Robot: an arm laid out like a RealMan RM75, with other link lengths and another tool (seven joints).
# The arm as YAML. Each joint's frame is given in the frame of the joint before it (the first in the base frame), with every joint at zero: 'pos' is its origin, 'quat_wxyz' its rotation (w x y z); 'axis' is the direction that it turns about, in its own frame. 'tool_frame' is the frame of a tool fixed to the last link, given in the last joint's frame.
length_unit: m
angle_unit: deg
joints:
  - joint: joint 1
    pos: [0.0, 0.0, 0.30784]
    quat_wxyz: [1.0, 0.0, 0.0, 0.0]
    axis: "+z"
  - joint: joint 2
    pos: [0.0, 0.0, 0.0]
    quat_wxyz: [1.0, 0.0, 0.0, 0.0]
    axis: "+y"
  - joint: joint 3
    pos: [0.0, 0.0, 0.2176]
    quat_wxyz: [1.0, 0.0, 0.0, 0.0]
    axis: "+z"
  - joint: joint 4
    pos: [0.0, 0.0, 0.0]
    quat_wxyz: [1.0, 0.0, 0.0, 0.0]
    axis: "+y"
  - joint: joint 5
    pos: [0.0, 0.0, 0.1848]
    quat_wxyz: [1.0, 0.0, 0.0, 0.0]
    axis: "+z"
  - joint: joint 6
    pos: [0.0, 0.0, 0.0]
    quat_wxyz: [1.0, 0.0, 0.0, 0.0]
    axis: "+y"
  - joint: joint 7
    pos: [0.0, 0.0, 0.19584]
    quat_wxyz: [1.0, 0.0, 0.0, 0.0]
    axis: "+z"
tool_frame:
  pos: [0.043, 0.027, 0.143]
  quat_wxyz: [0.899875, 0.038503, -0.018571, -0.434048]
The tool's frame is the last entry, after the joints.
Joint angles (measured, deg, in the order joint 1, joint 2, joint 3, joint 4, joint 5, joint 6, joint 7), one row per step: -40.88 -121.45 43.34 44.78 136.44 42.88 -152.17; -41.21 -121.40 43.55 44.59 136.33 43.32 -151.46; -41.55 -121.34 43.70 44.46 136.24 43.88 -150.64; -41.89 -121.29 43.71 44.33 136.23 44.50 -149.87; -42.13 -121.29 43.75 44.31 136.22 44.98 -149.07; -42.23 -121.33 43.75 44.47 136.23 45.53 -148.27; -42.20 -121.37 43.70 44.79 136.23 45.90 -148.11; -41.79 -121.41 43.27 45.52 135.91 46.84 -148.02; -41.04 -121.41 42.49 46.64 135.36 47.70 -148.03; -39.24 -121.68 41.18 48.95 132.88 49.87 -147.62; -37.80 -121.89 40.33 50.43 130.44 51.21 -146.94; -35.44 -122.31 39.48 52.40 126.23 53.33 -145.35; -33.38 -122.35 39.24 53.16 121.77 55.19 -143.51
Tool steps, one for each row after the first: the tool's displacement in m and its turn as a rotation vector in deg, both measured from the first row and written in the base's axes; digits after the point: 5 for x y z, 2 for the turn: 0.00456 -0.00076 -0.00400 -0.75 0.39 -0.84; 0.00944 -0.00169 -0.00789 -1.53 0.82 -1.78; 0.01381 -0.00284 -0.01160 -2.31 1.19 -2.63; 0.01761 -0.00385 -0.01455 -2.93 1.64 -3.46; 0.02077 -0.00519 -0.01691 -3.48 2.09 -4.25; 0.02242 -0.00560 -0.01686 -3.60 2.13 -4.54; 0.02305 -0.00704 -0.01476 -3.58 1.55 -4.57; 0.02135 -0.00733 -0.00750 -2.83 0.69 -4.25; 0.02316 -0.01030 0.00422 -1.55 -2.09 -4.11; 0.02511 -0.01246 0.01365 -0.36 -4.26 -4.22; 0.02988 -0.01791 0.02519 1.11 -7.42 -4.94; 0.03509 -0.02394 0.03309 2.04 -10.32 -5.92
